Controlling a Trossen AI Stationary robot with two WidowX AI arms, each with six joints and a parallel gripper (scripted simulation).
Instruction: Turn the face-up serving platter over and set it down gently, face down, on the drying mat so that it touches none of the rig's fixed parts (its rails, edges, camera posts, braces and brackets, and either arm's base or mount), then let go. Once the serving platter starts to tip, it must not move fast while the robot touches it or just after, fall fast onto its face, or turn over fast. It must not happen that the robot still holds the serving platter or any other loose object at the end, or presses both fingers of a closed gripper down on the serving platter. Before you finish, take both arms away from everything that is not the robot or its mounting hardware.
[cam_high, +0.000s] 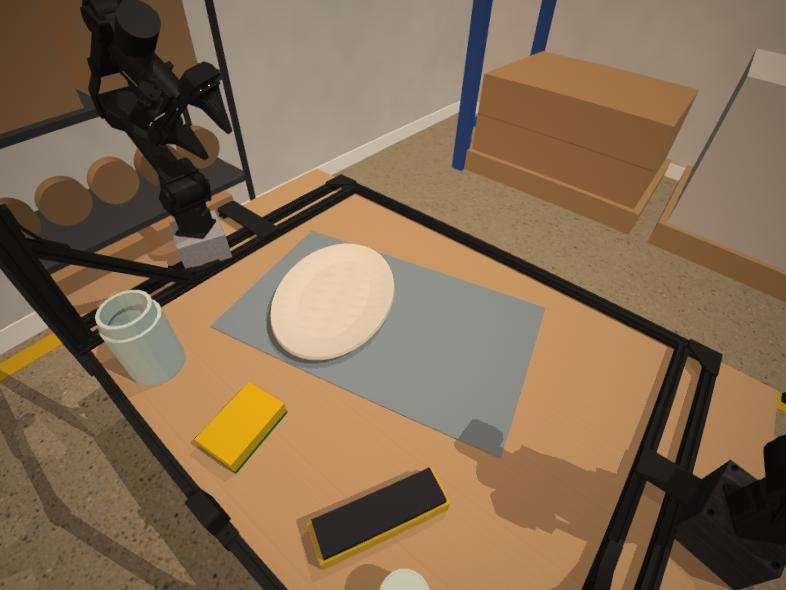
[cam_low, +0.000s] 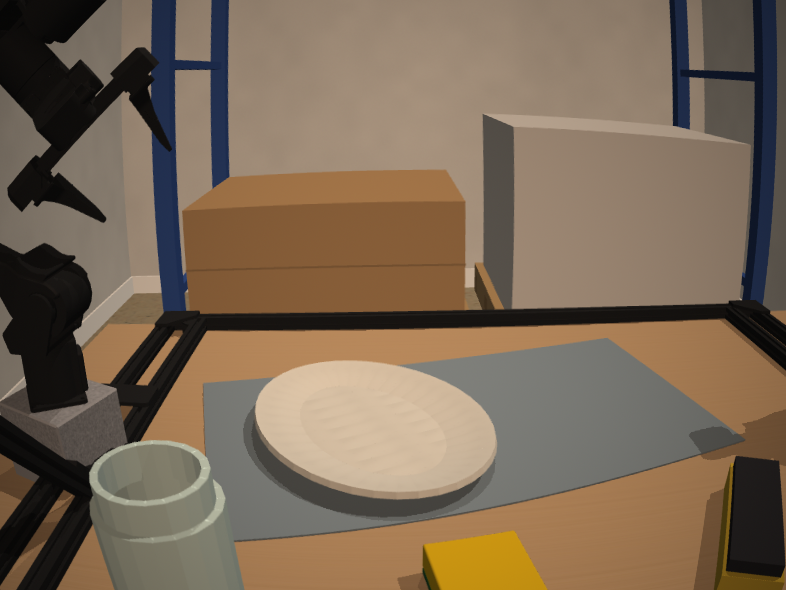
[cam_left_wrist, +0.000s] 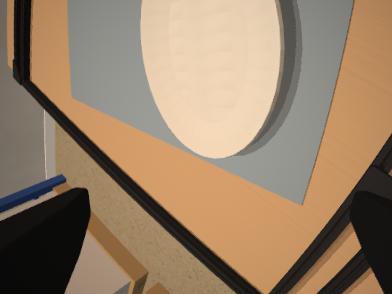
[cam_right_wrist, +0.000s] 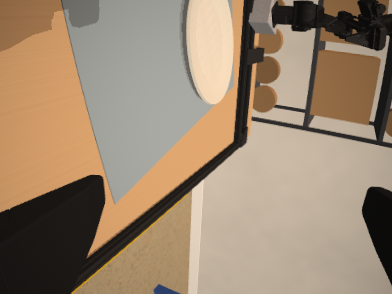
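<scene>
My left hand is 300 mm above the cream oval serving platter, 240 mm to the left of it and 30 mm short of it. From my left hand the other things lie so: pale green jar 270 mm behind, 240 mm below, 70 mm to the right; grey drying mat 340 mm to the right, 310 mm below, 50 mm ahead; yellow sponge 300 mm to the right, 300 mm below, 260 mm behind.
</scene>
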